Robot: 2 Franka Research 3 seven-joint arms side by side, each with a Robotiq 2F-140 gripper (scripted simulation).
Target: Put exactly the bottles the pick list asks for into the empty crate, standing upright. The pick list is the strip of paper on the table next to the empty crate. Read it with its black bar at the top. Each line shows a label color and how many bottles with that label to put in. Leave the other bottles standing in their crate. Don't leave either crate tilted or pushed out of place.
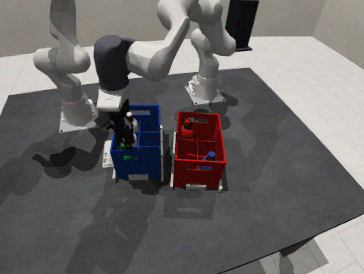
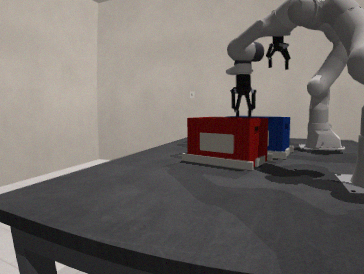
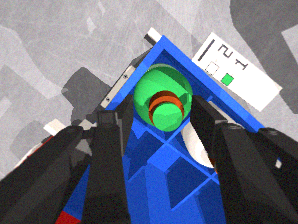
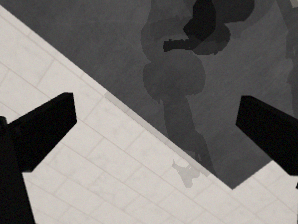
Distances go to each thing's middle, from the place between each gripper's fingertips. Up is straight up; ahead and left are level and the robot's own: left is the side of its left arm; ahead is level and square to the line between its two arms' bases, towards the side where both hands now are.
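My left hand (image 1: 125,148) is 9 cm above the blue crate (image 1: 148,156), 7 cm to the right of it and 8 cm past it. The pick list (image 3: 217,58) is 17 cm below my left hand, 12 cm behind it and 7 cm to the right of it. As for the red crate (image 2: 234,138), it is 9 cm below my left hand, 29 cm to the left of it and 5 cm ahead of it.
My right hand is 500 mm above the pick list, 100 mm short of it and 400 mm to the right of it. I see the red crate 420 mm below my right hand, 270 mm ahead of it and 760 mm to the left of it, and the blue crate is 420 mm below my right hand, 150 mm ahead of it and 540 mm to the left of it.
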